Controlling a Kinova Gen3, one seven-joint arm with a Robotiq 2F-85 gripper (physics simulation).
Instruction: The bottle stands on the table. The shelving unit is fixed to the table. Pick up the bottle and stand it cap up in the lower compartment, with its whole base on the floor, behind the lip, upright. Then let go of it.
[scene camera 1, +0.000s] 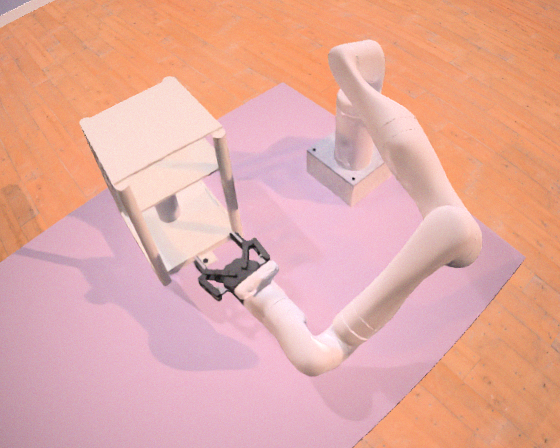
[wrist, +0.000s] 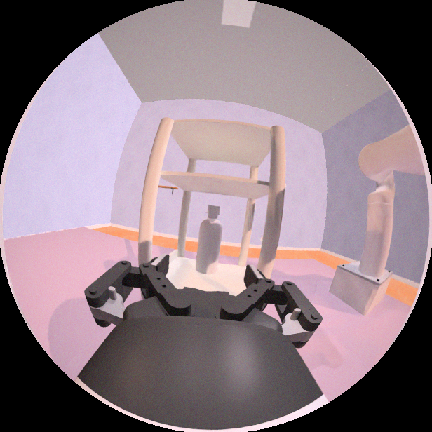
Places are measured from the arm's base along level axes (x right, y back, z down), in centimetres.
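Where they show: gripper, fingertip midpoint: (scene camera 1: 213, 246); arm's base at its link origin: (scene camera 1: 352, 157).
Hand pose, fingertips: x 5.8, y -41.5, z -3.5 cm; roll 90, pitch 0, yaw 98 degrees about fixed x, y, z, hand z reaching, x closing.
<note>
Each offset is from my fingertips to the top centre of the thing. "spot": to the spot under its first point.
The grey bottle {dy +3.3, dx +21.4, dz -7.7 cm} (scene camera 1: 168, 209) (wrist: 209, 245) stands upright, cap up, on the floor of the lower compartment of the shelving unit {spot: dy +9.2, dx +2.9, dz -11.7 cm} (scene camera 1: 227, 175) (wrist: 275, 200). In scene camera 1 the middle shelf hides its upper part. In the wrist view its cap shows below the middle shelf, and its base rests on the compartment floor, apart from the posts. My gripper (scene camera 1: 218, 247) (wrist: 206, 268) is open and empty. It is outside the unit, in front of the lower compartment's open side, with its fingers pointing at the unit and well apart from the bottle.
Two front posts of the unit flank the opening, the left one {spot: dy -10.2, dx +7.7, dz -9.2 cm} (scene camera 1: 142, 232) (wrist: 152, 200) and the right one. The middle shelf {spot: dy +2.5, dx +11.1, dz -12.1 cm} (scene camera 1: 175, 175) (wrist: 215, 184) and the top board {spot: dy +3.1, dx +16.2, dz -22.7 cm} (scene camera 1: 150, 125) (wrist: 222, 140) lie above the lower compartment. The arm's base block (scene camera 1: 330, 182) (wrist: 357, 290) stands to the right.
</note>
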